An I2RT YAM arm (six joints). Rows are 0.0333 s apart.
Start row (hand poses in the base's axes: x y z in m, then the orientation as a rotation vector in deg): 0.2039 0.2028 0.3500 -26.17 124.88 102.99
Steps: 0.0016 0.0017 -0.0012 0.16 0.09 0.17; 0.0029 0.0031 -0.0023 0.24 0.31 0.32; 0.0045 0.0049 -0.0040 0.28 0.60 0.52; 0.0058 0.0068 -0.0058 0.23 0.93 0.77; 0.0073 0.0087 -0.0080 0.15 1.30 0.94; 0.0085 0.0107 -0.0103 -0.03 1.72 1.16; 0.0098 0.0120 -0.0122 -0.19 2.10 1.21; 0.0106 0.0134 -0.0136 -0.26 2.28 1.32; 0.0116 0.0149 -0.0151 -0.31 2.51 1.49; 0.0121 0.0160 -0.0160 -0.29 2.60 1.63; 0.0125 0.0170 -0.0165 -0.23 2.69 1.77; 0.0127 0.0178 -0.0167 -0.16 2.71 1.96
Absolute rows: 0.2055 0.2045 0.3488 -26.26 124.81 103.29; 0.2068 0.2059 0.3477 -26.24 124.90 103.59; 0.2084 0.2077 0.3460 -26.23 125.08 103.91; 0.2097 0.2096 0.3442 -26.27 125.38 104.19; 0.2112 0.2115 0.3420 -26.19 125.74 104.42; 0.2124 0.2135 0.3397 -26.15 126.23 104.61; 0.2137 0.2148 0.3378 -25.94 126.65 104.71; 0.2145 0.2162 0.3364 -25.94 126.86 104.80; 0.2155 0.2177 0.3349 -25.96 127.08 104.98; 0.2160 0.2188 0.3340 -26.05 127.15 105.13; 0.2164 0.2198 0.3335 -26.13 127.17 105.32; 0.2166 0.2206 0.3333 -26.32 127.14 105.50
